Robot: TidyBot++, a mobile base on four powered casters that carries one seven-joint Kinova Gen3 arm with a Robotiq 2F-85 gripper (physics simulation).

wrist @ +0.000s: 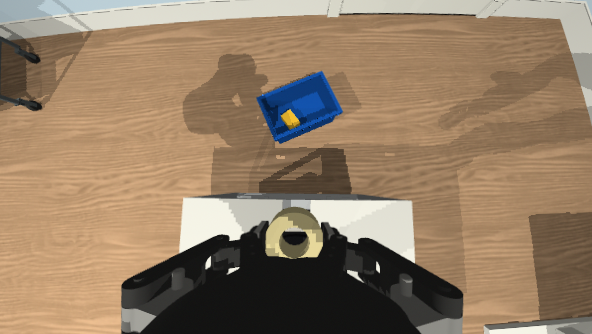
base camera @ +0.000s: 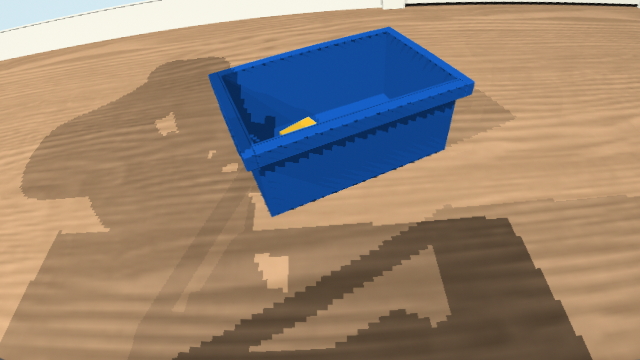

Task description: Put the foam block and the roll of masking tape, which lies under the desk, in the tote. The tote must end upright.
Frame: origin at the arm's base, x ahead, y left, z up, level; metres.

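Seen in the pictures: gripper, fingertip midpoint: [wrist: 294, 231].
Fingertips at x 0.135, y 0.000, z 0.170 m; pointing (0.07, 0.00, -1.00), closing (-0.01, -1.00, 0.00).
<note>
Pixels of each thing's top centre, then the offset from my fingertips to it.
- blue tote, top centre: [base camera: 334, 74] [wrist: 299, 104] dx +0.375, dy -0.005, dz -0.446 m
- yellow foam block, top centre: [base camera: 309, 136] [wrist: 290, 118] dx +0.346, dy +0.034, dz -0.525 m
- masking tape, top centre: [wrist: 294, 242] dx -0.005, dy +0.000, dz +0.018 m
The blue tote [base camera: 360, 145] [wrist: 327, 120] stands upright on the floor ahead of the base. The yellow foam block [base camera: 299, 126] [wrist: 290, 119] lies inside it, near its left end; the tote's near wall hides part of the block in the base camera view. My gripper [wrist: 294, 231] is shut on the pale yellow roll of masking tape [wrist: 294, 217], which sits between the two fingers. In the wrist view the gripper is above the white top of the base, short of the tote. The gripper and the tape do not show in the base camera view.
The white base top [wrist: 200, 220] lies below the gripper. Black legs with dark feet [wrist: 27, 55] stand at the far left. A white wall strip [base camera: 100, 37] [wrist: 200, 14] runs behind the tote. A white edge [wrist: 540, 327] shows at the lower right. Shadows of the robot fall around the tote.
</note>
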